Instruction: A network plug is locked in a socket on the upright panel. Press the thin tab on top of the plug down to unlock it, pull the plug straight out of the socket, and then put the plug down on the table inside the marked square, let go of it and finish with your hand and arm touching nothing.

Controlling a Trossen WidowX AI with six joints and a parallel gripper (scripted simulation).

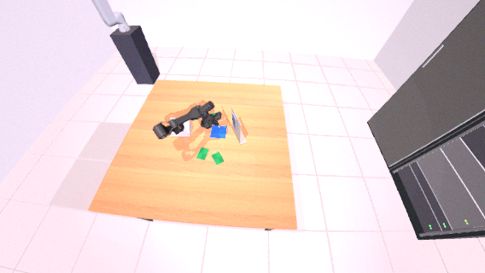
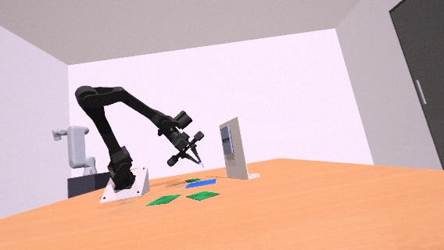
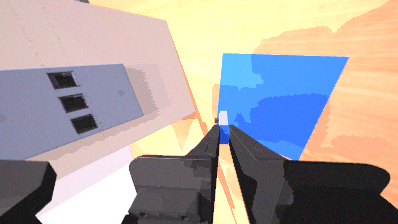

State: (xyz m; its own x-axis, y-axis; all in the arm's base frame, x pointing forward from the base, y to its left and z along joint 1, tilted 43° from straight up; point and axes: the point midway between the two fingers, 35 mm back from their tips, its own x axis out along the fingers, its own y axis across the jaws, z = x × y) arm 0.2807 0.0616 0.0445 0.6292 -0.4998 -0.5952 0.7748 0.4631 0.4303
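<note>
Now: gripper tip 1 cm past the blue marked square and 8 cm above it. The rest, counted from my gripper tip: network plug: right at my gripper tip; upright panel: 14 cm ahead, 2 cm to the right, 2 cm above.
</note>
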